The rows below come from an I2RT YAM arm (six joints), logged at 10 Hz.
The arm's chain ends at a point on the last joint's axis. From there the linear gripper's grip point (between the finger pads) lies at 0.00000 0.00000 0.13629 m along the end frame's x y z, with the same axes.
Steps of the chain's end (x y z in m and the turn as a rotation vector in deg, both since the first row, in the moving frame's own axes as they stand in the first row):
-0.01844 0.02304 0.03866 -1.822 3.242 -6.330
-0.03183 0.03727 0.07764 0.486 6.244 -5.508
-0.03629 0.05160 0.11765 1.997 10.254 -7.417
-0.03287 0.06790 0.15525 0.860 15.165 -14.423
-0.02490 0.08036 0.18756 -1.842 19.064 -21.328
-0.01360 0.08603 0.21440 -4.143 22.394 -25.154
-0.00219 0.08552 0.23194 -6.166 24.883 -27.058
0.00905 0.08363 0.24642 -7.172 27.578 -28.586
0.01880 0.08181 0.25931 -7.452 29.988 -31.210
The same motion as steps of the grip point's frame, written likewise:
-0.01051 0.02694 0.03837 -1.822 3.242 -6.330
-0.01709 0.03541 0.07683 0.486 6.244 -5.508
-0.01241 0.04532 0.11539 1.997 10.254 -7.417
0.00215 0.06141 0.15051 0.860 15.165 -14.423
0.01938 0.07630 0.18010 -1.842 19.064 -21.328
0.03871 0.08396 0.20394 -4.143 22.394 -25.154
0.05625 0.08568 0.21877 -6.166 24.883 -27.058
0.07344 0.08361 0.23025 -7.172 27.578 -28.586
0.08795 0.07936 0.24044 -7.452 29.988 -31.210

